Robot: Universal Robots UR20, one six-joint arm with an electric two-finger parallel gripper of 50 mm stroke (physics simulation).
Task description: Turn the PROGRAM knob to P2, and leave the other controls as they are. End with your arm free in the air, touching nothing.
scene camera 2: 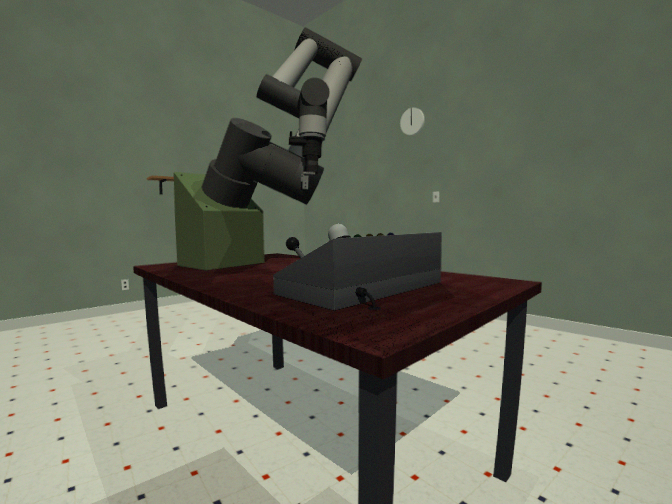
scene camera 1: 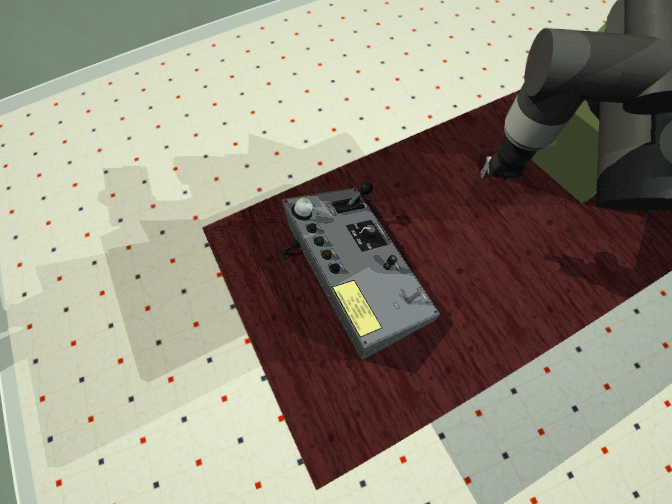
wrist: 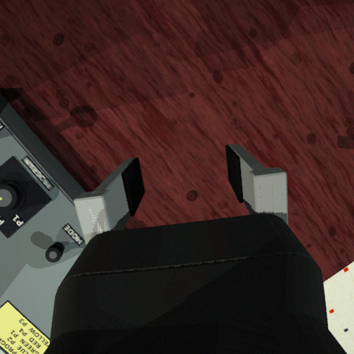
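The grey control box (scene camera 1: 374,282) (scene camera 2: 385,265) (wrist: 25,285) sits on the dark red table (scene camera 1: 515,260) (scene camera 2: 455,309) (wrist: 175,100). Its PROGRAM knob (scene camera 1: 370,232) (wrist: 7,197) is round and dark, on a black square plate. In the wrist view the knob is cut by the left edge; the P1 label shows beside it, and the label its yellow pointer faces cannot be read for sure. My gripper (scene camera 1: 484,168) (scene camera 2: 305,181) (wrist: 183,169) is open and empty, in the air above the table on the arm's side of the box, touching nothing.
On the box are a ball-topped lever (scene camera 1: 365,188) (scene camera 2: 292,243), the small MODE switch (scene camera 1: 390,262) (wrist: 54,252), a white dome (scene camera 1: 302,207) (scene camera 2: 337,231), several round coloured buttons and a yellow card (scene camera 1: 356,308) (wrist: 20,327). The green arm base (scene camera 2: 233,238) stands at the table's far end.
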